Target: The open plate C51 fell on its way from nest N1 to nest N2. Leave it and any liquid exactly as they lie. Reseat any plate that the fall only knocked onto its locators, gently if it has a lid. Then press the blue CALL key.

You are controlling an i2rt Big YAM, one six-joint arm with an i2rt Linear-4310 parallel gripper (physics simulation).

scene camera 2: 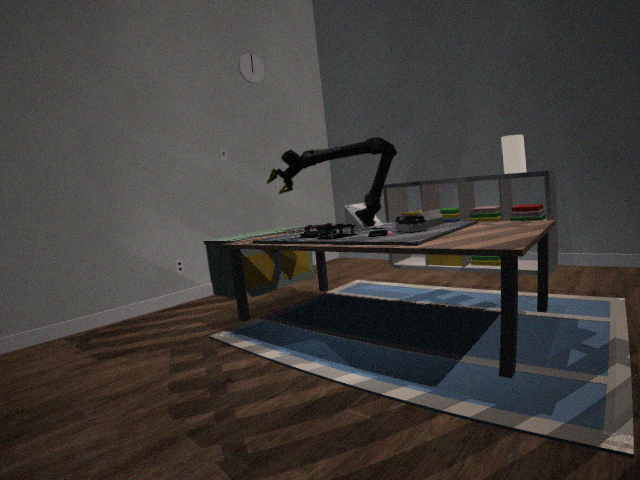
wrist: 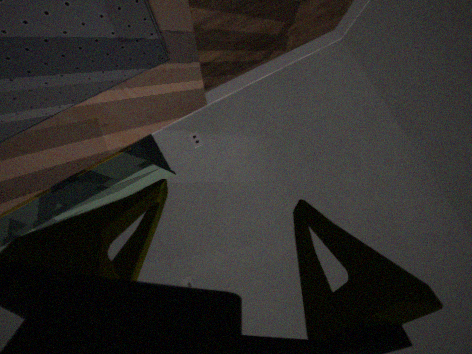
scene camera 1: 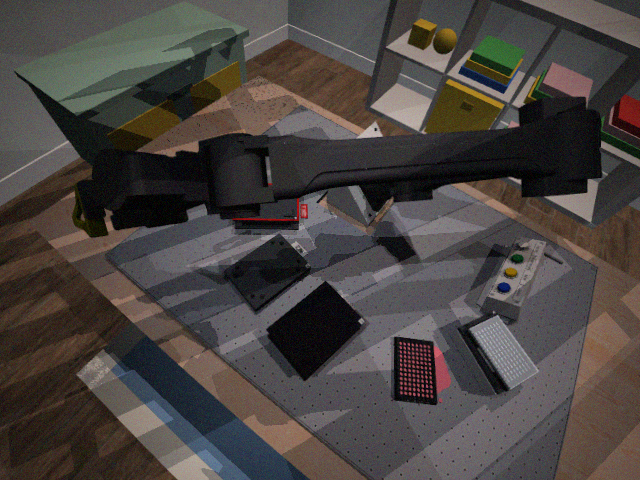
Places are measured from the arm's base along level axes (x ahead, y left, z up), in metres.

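Pixels of known places: gripper, fingertip midpoint: (scene camera 2: 272,188) (wrist: 233,196) (scene camera 1: 110,217); arm's base, link origin: (scene camera 2: 364,218) (scene camera 1: 372,185).
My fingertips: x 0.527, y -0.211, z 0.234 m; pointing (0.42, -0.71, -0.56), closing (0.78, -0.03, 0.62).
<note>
Ahead of a thing's pixels: the offset from my fingertips to its top centre. "spot": to the spot under its first point. Level surfaces: height alone.
My gripper (scene camera 1: 88,215) (scene camera 2: 276,186) (wrist: 233,196) is open and empty, high above the table's far left, away from the plates. In scene camera 1, a black plate with pink wells {dx -0.183, dy +0.530, dz -0.271 m} (scene camera 1: 415,369) lies on the mat beside a pink puddle {spot: dx -0.223, dy +0.580, dz -0.285 m} (scene camera 1: 442,368). A white many-welled plate {dx -0.299, dy +0.649, dz -0.197 m} (scene camera 1: 504,351) sits offset on a dark base; its exact tilt is unclear. A black square piece {spot: dx -0.114, dy +0.319, dz -0.232 m} (scene camera 1: 316,330) and a dark flat piece with small studs {spot: dx -0.165, dy +0.145, dz -0.267 m} (scene camera 1: 267,271) lie left of the pink plate. A red-edged dark piece {spot: dx -0.307, dy +0.065, dz -0.245 m} (scene camera 1: 279,210) is partly under the arm. The blue key {spot: dx -0.443, dy +0.608, dz -0.216 m} (scene camera 1: 503,287) is on the grey key box {dx -0.521, dy +0.638, dz -0.201 m} (scene camera 1: 500,308). Labels are unreadable.
The arm crosses above the back of the perforated mat {dz -0.285 m} (scene camera 1: 351,428). A white angled panel (scene camera 1: 351,202) (scene camera 2: 356,210) stands near the arm's base. A green cabinet (scene camera 1: 155,56) (scene camera 2: 217,268) is beyond the table's left side, and a shelf unit (scene camera 1: 379,56) (scene camera 2: 551,206) stands behind.
</note>
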